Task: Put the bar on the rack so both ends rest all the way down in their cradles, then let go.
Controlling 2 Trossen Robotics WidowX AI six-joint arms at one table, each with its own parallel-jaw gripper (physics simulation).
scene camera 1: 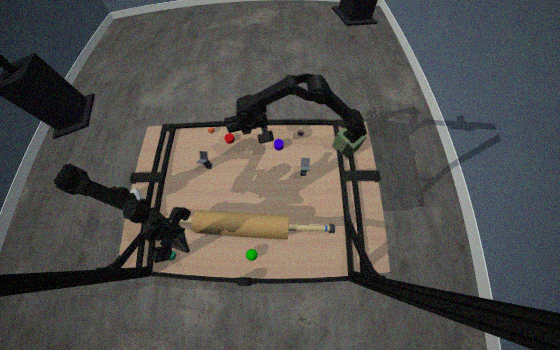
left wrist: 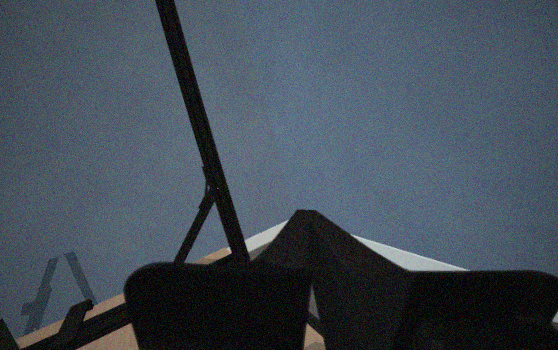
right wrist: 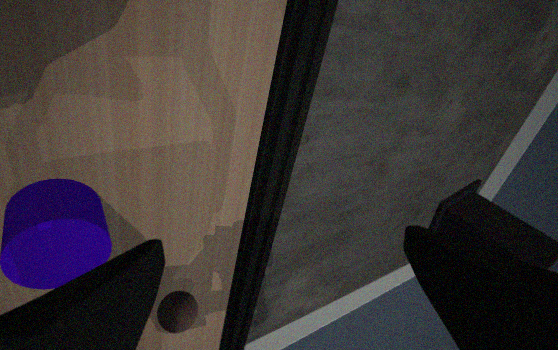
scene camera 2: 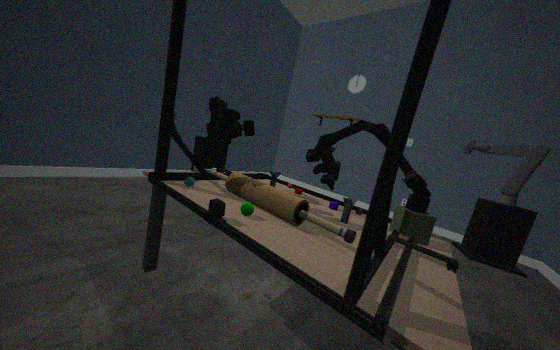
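Where they show: left gripper, fingertip midpoint: (scene camera 1: 188,251) (left wrist: 305,219) (scene camera 2: 234,126); right gripper, fingertip midpoint: (scene camera 1: 267,121) (right wrist: 286,244) (scene camera 2: 334,185); left arm's base, link origin: (scene camera 2: 205,167); right arm's base, link origin: (scene camera 1: 352,134) (scene camera 2: 415,210).
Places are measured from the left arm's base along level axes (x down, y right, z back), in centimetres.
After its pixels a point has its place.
The bar (scene camera 1: 240,224) @[x -6.3, y 42.0, z -38.0 cm] (scene camera 2: 269,197) @[x -3.4, y 49.3, z -40.5 cm] is a thick tan roller with thin handles; it lies flat on the wooden table top (scene camera 1: 280,188) @[x 3.5, y 37.8, z -60.8 cm], its dark-capped end pointing right. The rack's two grey cradle posts (scene camera 1: 204,158) @[x -4.9, y 8.2, z -41.4 cm] (scene camera 1: 304,165) @[x -4.9, y 38.3, z -73.4 cm] stand empty further back; the right one shows in scene camera 2 (scene camera 2: 347,210) @[x -2.1, y 39.9, z -73.0 cm]. My left gripper (scene camera 1: 174,228) (left wrist: 305,219) @[x -25.6, y 43.5, z -22.4 cm] is shut and sits at the bar's left end; whether it touches the handle is hidden. My right gripper (scene camera 1: 255,131) (scene camera 2: 327,176) (right wrist: 286,244) @[x -7.2, y 12.0, z -73.9 cm] is open and empty, hanging above the table's back edge near a purple cylinder (scene camera 1: 278,144) @[x 0.0, y 21.3, z -72.8 cm] (right wrist: 71,233) @[x 0.0, y 19.5, z -72.8 cm].
A black frame (scene camera 1: 344,196) @[x 1.5, y 58.9, z -80.0 cm] (right wrist: 279,131) @[x 1.5, y 7.8, z -77.1 cm] rings the table. Small items lie about: a red cylinder (scene camera 1: 229,138) @[x 1.0, y 3.1, z -56.7 cm], a green ball (scene camera 1: 251,254) @[x -1.1, y 53.1, z -34.1 cm] (scene camera 2: 247,208) @[x 0.2, y 55.2, z -34.0 cm], a teal ball (scene camera 1: 172,255) @[x -0.2, y 33.9, z -6.3 cm], an orange piece (scene camera 1: 210,130) @[x 0.7, y -7.2, z -51.6 cm], a dark ball (scene camera 1: 300,132) @[x 0.6, y 22.5, z -85.5 cm] (right wrist: 177,310) @[x 1.1, y 21.6, z -84.8 cm]. A green box (scene camera 1: 348,142) @[x -8.1, y 42.9, z -94.7 cm] stands at the right arm's base.
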